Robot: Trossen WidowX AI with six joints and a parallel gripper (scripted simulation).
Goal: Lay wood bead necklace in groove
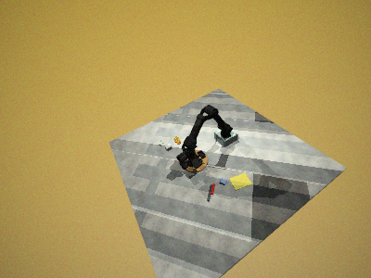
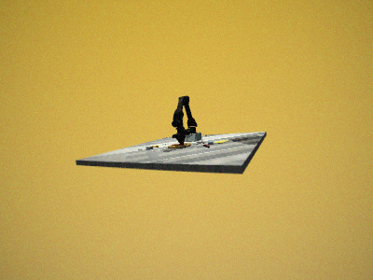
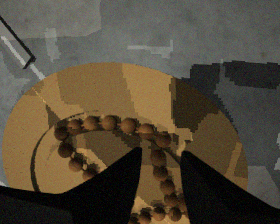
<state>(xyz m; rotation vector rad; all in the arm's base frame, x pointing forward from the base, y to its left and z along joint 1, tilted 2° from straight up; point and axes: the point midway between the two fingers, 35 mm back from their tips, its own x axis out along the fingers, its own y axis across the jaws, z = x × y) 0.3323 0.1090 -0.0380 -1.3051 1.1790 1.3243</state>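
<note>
My gripper tip is 3 cm past the round bead board, 5 cm to the left of it and 1 cm above it. Round my gripper tip: thin grey stick 15 cm behind, 8 cm to the left, 1 cm below; red-handled tool 3 cm behind, 22 cm to the left, 1 cm below; small blue block 13 cm behind, 20 cm to the left, 1 cm below.
</note>
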